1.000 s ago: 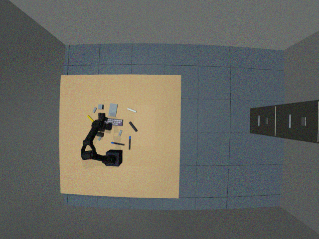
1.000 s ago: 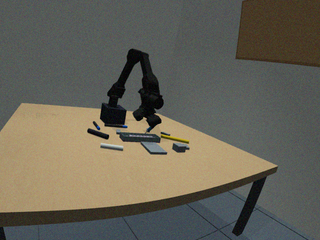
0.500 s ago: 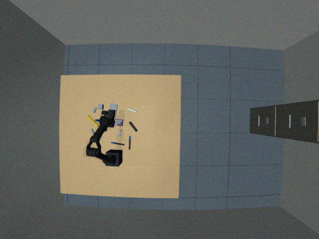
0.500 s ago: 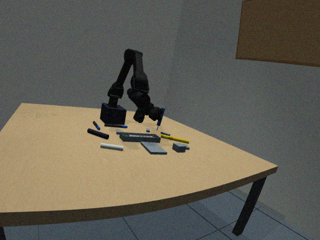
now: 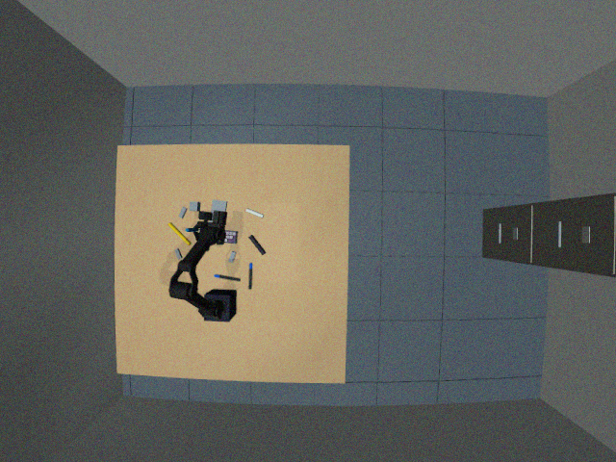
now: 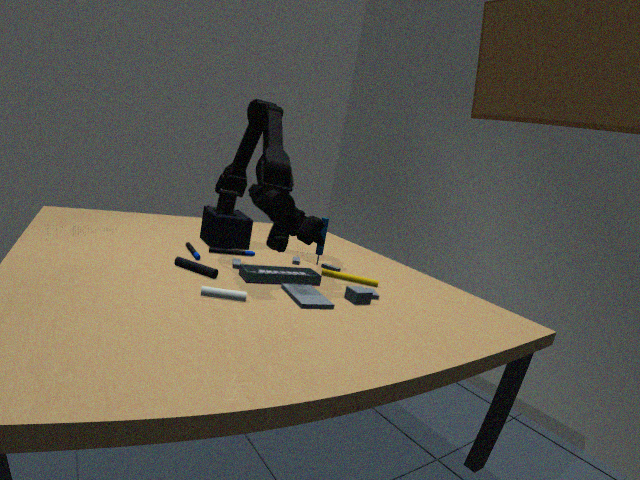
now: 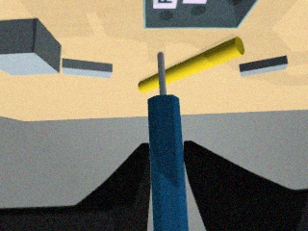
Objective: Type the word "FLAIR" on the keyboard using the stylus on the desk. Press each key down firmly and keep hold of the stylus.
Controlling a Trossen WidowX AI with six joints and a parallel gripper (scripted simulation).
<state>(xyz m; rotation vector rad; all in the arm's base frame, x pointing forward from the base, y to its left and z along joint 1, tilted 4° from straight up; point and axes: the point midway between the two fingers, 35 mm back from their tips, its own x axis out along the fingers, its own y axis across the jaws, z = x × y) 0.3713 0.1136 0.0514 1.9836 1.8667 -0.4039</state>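
The grey pad lies 10 cm ahead of my gripper tip, 7 cm to the right of it and 10 cm below it. The rest, counted from my gripper tip: yellow cylinder: 3 cm behind, 13 cm to the left, 10 cm below; then small grey block: 13 cm behind, 16 cm to the right, 10 cm below; then blue stylus: 1 cm below.
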